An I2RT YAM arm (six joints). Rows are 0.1 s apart.
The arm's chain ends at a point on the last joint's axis. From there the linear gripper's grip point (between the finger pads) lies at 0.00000 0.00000 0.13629 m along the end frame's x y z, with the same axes.
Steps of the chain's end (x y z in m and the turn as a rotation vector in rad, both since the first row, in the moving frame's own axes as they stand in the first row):
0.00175, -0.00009, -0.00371, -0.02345, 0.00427, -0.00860
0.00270, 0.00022, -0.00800, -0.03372, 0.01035, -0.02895
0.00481, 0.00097, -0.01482, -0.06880, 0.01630, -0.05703
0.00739, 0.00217, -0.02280, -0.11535, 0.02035, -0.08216
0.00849, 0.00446, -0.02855, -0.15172, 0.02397, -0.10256
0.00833, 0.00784, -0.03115, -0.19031, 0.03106, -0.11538
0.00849, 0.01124, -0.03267, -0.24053, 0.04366, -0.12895
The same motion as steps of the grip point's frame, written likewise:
0.00235, 0.00310, -0.00375, -0.02345, 0.00427, -0.00860
0.00418, 0.00479, -0.00808, -0.03372, 0.01035, -0.02895
0.00730, 0.01027, -0.01516, -0.06880, 0.01630, -0.05703
0.01080, 0.01772, -0.02373, -0.11535, 0.02035, -0.08216
0.01280, 0.02485, -0.03015, -0.15172, 0.02397, -0.10256
0.01402, 0.03332, -0.03367, -0.19031, 0.03106, -0.11538
0.01647, 0.04322, -0.03672, -0.24053, 0.04366, -0.12895

